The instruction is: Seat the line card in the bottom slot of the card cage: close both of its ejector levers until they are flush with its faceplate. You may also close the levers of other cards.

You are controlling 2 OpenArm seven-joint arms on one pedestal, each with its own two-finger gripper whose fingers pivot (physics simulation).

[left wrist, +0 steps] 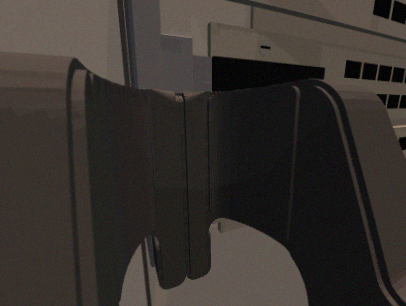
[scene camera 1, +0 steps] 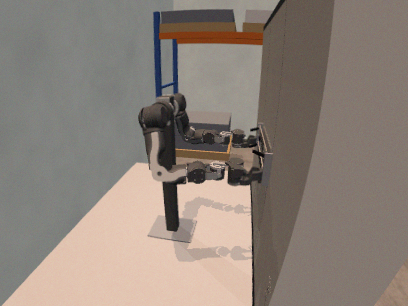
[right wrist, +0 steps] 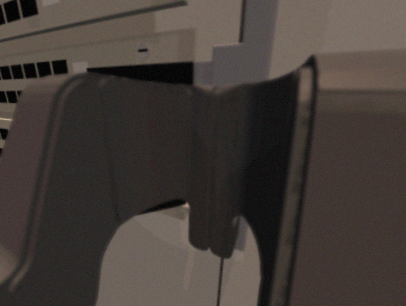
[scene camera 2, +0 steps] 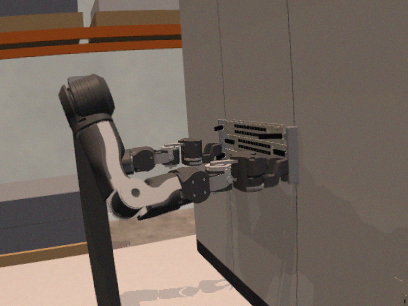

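The card cage [scene camera 1: 267, 167] [scene camera 2: 293, 155] is on the tall cabinet front. The top card's levers [scene camera 2: 218, 128] [scene camera 2: 270, 136] stick out. The middle card's levers [scene camera 2: 229, 141] [scene camera 2: 279, 151] lie along its faceplate; they also show in the left wrist view [left wrist: 267, 73] and right wrist view [right wrist: 150, 73]. The bottom card is mostly hidden behind the grippers; a dark sliver below the right fingers may be its lever [right wrist: 164, 205]. My left gripper [scene camera 1: 256, 140] [scene camera 2: 220, 150] [left wrist: 185, 190] is shut and empty at the cage's far end. My right gripper [scene camera 1: 261, 173] [scene camera 2: 285, 167] [right wrist: 212, 170] is shut and empty at the near end, beside the side rail.
The cabinet [scene camera 1: 295, 100] [scene camera 2: 345, 150] rises beside both arms. A storage rack [scene camera 1: 157, 55] [scene camera 2: 135, 30] with boxes stands behind. The robot's base plate [scene camera 1: 159, 229] is on the floor.
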